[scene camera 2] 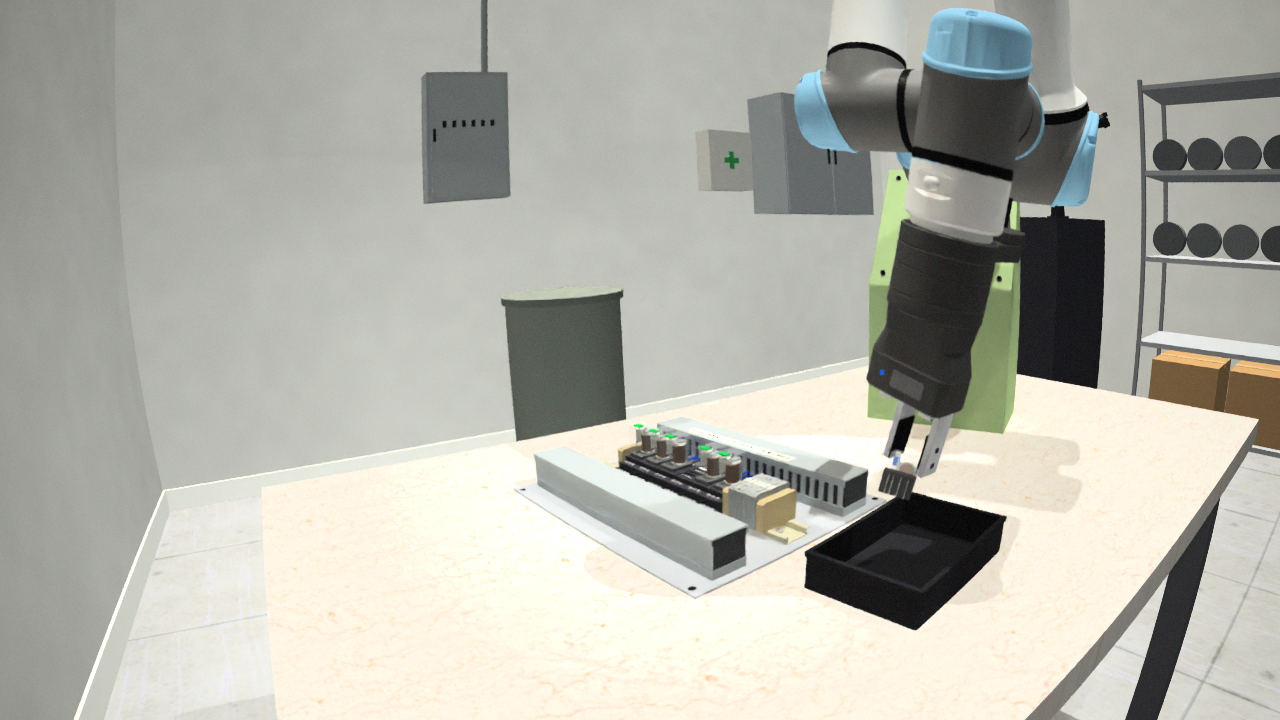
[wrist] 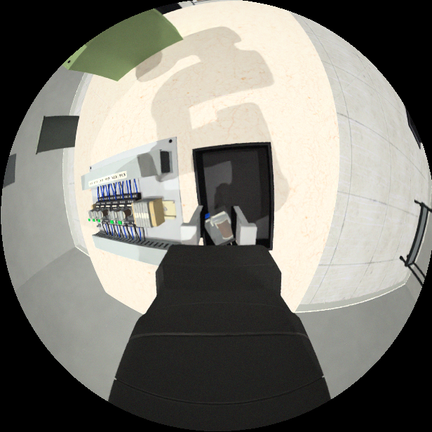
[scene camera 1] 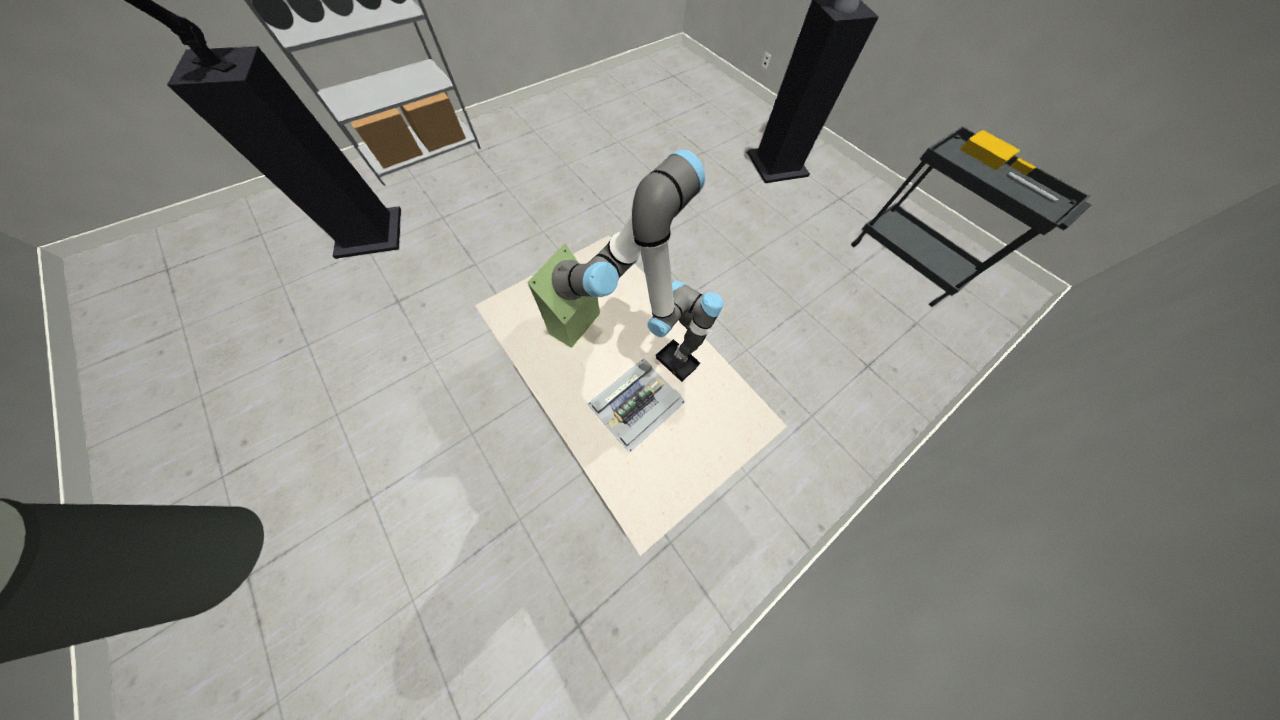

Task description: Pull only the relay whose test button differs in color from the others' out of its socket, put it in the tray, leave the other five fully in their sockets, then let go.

Labels:
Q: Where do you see a beige block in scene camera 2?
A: At 772,511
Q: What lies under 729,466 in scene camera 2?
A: A relay.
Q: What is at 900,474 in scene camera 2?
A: A relay.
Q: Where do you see a relay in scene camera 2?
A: At 676,453

